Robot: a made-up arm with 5 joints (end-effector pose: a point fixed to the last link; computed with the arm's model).
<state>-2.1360 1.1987 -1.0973 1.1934 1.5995</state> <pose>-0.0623 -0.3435 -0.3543 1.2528 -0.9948 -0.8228</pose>
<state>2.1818 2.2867 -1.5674 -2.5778 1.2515</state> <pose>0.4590 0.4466 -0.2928 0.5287 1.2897 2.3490</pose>
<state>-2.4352 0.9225 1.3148 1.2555 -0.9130</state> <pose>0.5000 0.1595 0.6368 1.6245 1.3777 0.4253</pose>
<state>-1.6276 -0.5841 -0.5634 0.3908 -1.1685</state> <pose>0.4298 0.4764 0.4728 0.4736 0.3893 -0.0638</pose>
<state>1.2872 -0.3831 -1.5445 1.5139 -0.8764</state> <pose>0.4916 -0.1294 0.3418 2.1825 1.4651 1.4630</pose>
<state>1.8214 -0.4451 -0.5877 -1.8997 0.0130</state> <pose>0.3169 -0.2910 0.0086 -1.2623 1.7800 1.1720</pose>
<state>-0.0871 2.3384 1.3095 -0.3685 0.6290</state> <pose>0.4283 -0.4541 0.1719 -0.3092 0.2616 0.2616</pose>
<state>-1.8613 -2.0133 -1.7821 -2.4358 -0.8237</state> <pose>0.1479 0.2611 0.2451 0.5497 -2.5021 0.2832</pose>
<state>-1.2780 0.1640 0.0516 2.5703 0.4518</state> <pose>0.1671 0.3743 0.1874 0.5715 0.9398 -2.5205</pose>
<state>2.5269 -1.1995 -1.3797 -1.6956 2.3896</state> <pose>0.6507 -0.4511 0.5939 -0.2373 0.9511 -1.4105</pose>
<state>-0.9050 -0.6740 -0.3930 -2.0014 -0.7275</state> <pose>0.1334 0.4442 0.0708 0.2933 -1.6457 1.1601</pose>
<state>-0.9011 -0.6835 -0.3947 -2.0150 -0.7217</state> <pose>0.1348 0.4431 0.0716 0.2970 -1.6561 1.1699</pose>
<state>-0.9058 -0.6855 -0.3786 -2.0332 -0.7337</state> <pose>0.1332 0.4488 0.0757 0.3004 -1.6917 1.1514</pose>
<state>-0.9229 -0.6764 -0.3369 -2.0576 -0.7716</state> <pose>0.1279 0.4647 0.0853 0.3030 -1.7618 1.0894</pose>
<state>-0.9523 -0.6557 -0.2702 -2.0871 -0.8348</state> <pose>0.1197 0.4908 0.1021 0.3045 -1.8597 0.9788</pose>
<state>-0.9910 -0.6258 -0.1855 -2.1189 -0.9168</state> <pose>0.1108 0.5247 0.1278 0.3047 -1.9682 0.8246</pose>
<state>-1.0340 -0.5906 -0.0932 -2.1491 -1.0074</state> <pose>0.1033 0.5616 0.1622 0.3036 -2.0671 0.6426</pose>
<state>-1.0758 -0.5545 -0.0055 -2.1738 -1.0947</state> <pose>0.0980 0.5953 0.2016 0.3015 -2.1411 0.4587</pose>
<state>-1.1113 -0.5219 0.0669 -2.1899 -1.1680</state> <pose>0.0950 0.6213 0.2390 0.2989 -2.1852 0.3007</pose>
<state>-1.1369 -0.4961 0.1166 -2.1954 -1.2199</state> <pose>0.0933 0.6380 0.2672 0.2963 -2.2030 0.1900</pose>
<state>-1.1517 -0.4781 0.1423 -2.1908 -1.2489</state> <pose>0.0919 0.6465 0.2821 0.2937 -2.2022 0.1329</pose>
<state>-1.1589 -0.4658 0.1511 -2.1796 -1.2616</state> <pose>0.0905 0.6498 0.2866 0.2912 -2.1915 0.1143</pose>
